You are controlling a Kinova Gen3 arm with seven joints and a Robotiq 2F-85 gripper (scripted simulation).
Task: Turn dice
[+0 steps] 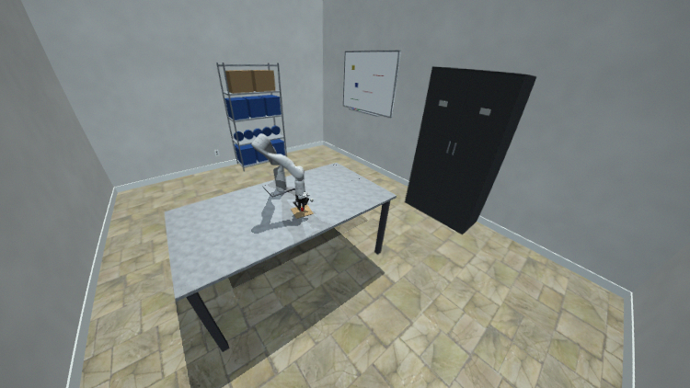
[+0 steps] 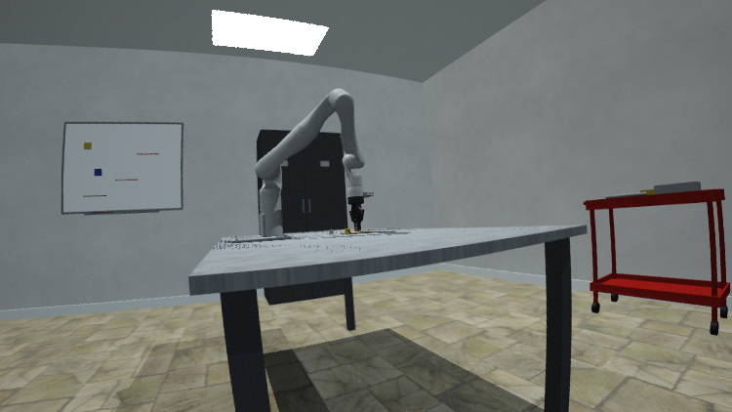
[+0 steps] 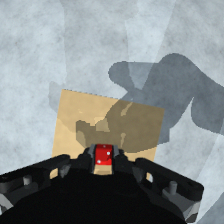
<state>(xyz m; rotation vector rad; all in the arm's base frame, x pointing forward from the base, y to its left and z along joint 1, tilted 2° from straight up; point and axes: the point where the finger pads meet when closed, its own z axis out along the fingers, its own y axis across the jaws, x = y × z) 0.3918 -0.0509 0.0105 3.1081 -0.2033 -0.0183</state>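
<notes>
The red die lies 1 cm below my hand. Also, from my hand: tan mat (3 cm below); then yellow die (5 cm behind, 1 cm to the left, 1 cm below); then white die (15 cm to the left, 7 cm behind, 2 cm below).
</notes>
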